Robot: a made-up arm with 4 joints.
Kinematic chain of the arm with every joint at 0, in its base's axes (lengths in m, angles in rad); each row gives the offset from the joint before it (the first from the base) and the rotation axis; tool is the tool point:
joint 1: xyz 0 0 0.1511 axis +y
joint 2: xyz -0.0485 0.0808 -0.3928 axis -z
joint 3: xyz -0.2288 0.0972 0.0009 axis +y
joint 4: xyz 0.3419 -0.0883 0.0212 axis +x
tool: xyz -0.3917 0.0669 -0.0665
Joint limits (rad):
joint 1: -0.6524..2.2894
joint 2: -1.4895..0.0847
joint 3: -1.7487..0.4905
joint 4: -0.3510..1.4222
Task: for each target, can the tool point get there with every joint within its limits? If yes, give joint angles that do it. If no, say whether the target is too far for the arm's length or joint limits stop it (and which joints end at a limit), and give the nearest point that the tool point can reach.
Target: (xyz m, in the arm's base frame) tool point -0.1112 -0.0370 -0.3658
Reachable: yes | joints -0.3970 -0.8116 -1.2366 0.7272
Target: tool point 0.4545 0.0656 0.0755
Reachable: no: joint limits stop it (at a limit: joint 1, joint 2, joint 3, joint 4) | nearest point 0.1734 -0.0715 -0.2570 | short by 0.456 m
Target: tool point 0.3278 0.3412 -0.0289
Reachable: no: joint limits stop it (at a limit: joint 1, joint 2, joint 3) | nearest point 0.0985 0.1531 -0.3154 | short by 0.412 m
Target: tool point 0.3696 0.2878 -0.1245
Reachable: no: joint limits stop it (at a limit: joint 1, joint 2, joint 3) | nearest point 0.1001 0.1479 -0.3136 | short by 0.358 m
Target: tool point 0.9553 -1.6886 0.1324
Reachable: no: too far | nearest point 0.1613 -0.2172 -0.2607 | short by 1.718 m
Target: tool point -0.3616 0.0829 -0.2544
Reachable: yes | joints 0.0596 -0.3092 -0.1471 0.2409
